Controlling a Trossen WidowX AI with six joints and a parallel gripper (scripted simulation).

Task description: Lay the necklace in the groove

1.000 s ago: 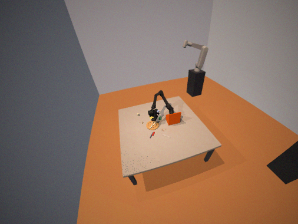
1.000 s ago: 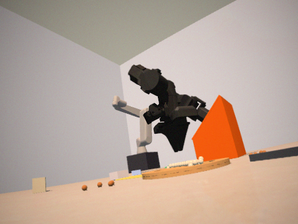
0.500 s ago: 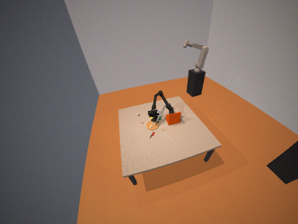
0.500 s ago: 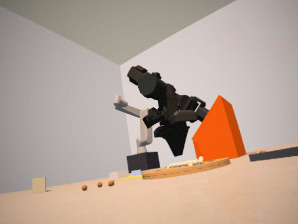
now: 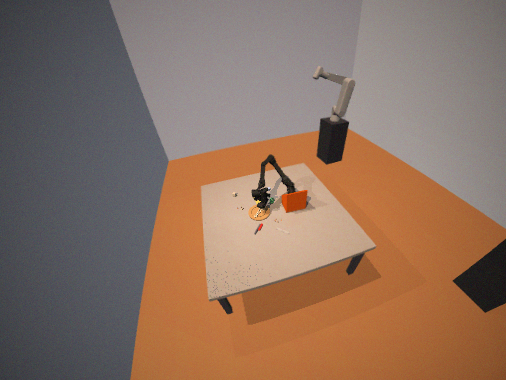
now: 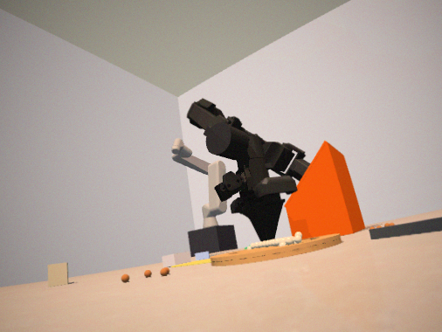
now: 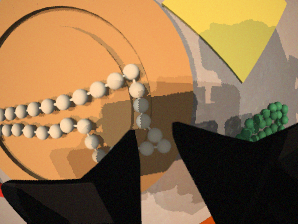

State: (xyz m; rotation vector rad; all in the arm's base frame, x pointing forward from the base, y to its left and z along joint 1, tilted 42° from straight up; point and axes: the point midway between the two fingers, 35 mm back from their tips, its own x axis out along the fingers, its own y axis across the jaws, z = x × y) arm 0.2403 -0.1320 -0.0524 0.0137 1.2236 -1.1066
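Right now my gripper tip is 6 cm short of the round wooden bead board, 4 cm to the right of it and 1 cm above it. Round my gripper tip: tan cube 23 cm ahead, 29 cm to the right; yellow flat piece 1 cm ahead, 13 cm to the right, 2 cm below; red-handled tool 12 cm ahead, 21 cm to the left, 1 cm below.
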